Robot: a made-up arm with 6 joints.
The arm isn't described. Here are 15 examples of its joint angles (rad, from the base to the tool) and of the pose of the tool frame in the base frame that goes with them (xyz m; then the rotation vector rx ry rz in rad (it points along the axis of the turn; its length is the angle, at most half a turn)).
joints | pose
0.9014 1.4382 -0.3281 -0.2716 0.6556 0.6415 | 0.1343 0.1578 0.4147 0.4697 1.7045 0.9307
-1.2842 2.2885 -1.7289 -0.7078 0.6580 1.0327 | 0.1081 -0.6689 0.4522 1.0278 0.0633 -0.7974
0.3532 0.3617 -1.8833 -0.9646 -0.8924 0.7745 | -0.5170 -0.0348 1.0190 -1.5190 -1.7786 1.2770
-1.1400 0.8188 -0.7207 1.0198 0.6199 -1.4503 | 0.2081 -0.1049 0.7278 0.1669 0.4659 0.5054
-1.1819 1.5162 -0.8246 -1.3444 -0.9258 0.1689 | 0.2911 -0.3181 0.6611 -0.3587 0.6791 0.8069
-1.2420 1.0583 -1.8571 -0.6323 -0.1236 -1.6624 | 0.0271 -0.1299 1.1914 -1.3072 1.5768 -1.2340
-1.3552 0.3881 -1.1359 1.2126 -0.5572 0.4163 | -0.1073 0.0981 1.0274 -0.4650 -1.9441 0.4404
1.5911 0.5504 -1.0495 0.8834 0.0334 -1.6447 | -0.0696 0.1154 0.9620 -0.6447 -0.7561 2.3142
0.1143 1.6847 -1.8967 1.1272 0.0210 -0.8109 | 0.5365 0.1369 0.9927 0.3051 -0.3654 1.2801
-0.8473 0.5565 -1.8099 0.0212 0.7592 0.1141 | -0.0640 0.1116 1.0806 -0.2575 -0.4448 0.3258
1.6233 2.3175 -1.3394 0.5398 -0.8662 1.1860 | 0.0333 0.7233 0.4625 1.9348 0.3240 1.6928
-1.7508 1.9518 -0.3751 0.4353 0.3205 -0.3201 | 0.0045 -0.2222 0.3027 1.9527 0.0212 -0.5150
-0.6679 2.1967 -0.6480 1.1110 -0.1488 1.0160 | 0.2861 -0.2414 0.2406 1.5859 -0.9145 -1.1572
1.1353 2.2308 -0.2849 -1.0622 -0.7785 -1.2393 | 0.0130 0.3006 0.2377 1.4342 -0.3389 -2.0268
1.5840 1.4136 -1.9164 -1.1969 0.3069 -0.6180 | 0.0545 0.4080 1.0872 -1.6234 -0.4477 1.4180
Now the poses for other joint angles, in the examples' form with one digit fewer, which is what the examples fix.
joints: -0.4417 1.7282 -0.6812 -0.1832 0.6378 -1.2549
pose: 0.245 -0.116 0.405 0.220 2.007 1.322
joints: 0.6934 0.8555 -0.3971 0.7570 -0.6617 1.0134
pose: 0.232 0.116 0.732 1.792 -0.802 1.142
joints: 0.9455 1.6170 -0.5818 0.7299 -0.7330 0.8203
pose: 0.319 0.339 0.556 1.494 -0.074 1.130
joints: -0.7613 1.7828 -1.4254 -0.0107 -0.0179 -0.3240
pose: 0.455 -0.393 0.700 0.153 0.405 0.333
